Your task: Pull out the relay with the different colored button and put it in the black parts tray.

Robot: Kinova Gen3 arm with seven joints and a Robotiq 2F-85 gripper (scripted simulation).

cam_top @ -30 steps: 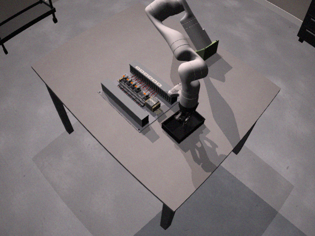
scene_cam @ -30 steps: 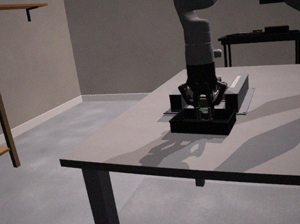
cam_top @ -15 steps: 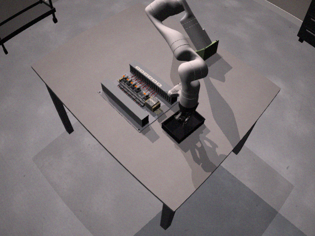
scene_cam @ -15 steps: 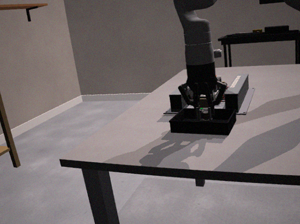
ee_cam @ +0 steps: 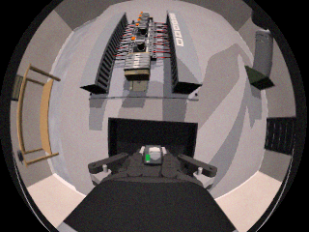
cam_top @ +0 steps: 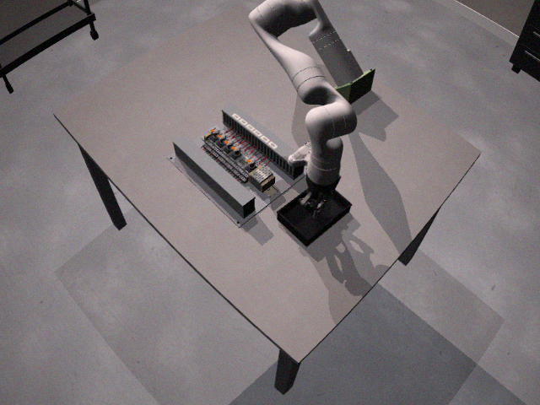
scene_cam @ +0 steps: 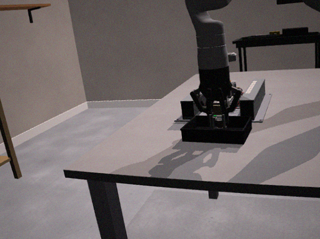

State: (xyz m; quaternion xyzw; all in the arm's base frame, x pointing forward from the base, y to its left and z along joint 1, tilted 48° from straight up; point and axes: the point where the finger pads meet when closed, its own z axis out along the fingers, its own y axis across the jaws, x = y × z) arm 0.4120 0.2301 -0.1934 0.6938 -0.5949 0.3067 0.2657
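Right now the black parts tray is 2 cm below my hand.
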